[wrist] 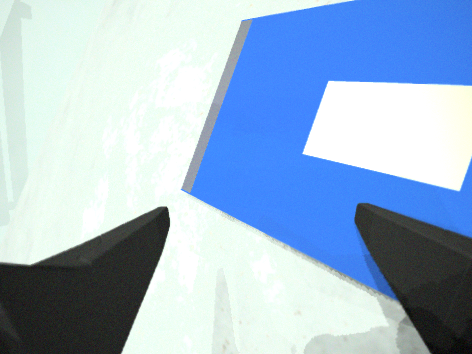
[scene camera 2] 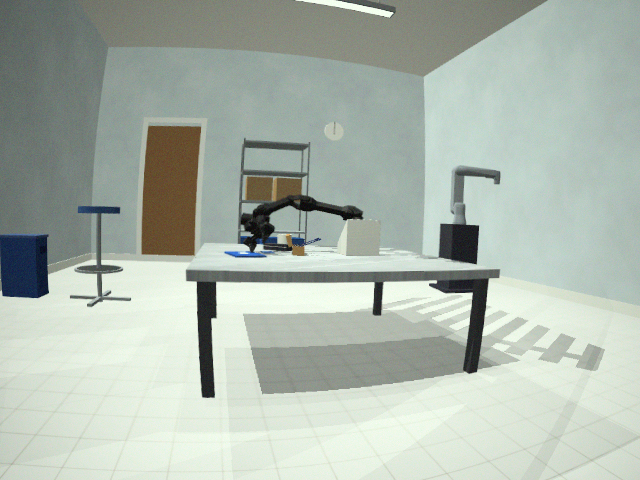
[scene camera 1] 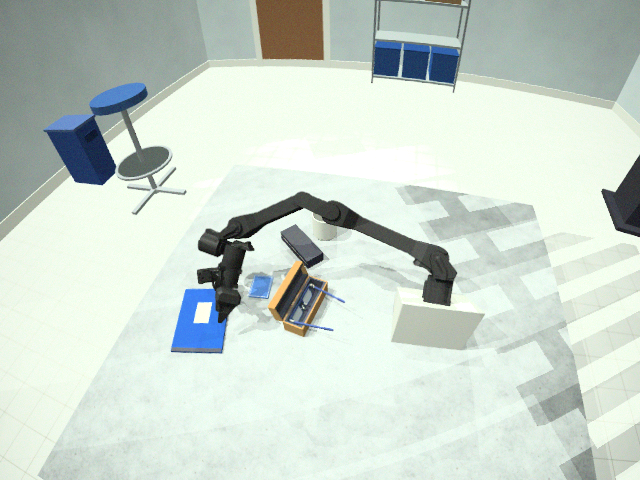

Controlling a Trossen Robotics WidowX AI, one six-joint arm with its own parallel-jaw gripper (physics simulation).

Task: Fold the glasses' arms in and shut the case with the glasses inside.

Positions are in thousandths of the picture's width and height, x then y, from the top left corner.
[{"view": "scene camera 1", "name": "gripper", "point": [341, 659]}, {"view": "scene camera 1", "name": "blue book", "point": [309, 691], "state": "touched by the gripper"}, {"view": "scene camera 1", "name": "dark flat box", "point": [473, 514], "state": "on the table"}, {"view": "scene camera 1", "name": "glasses case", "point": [460, 593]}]
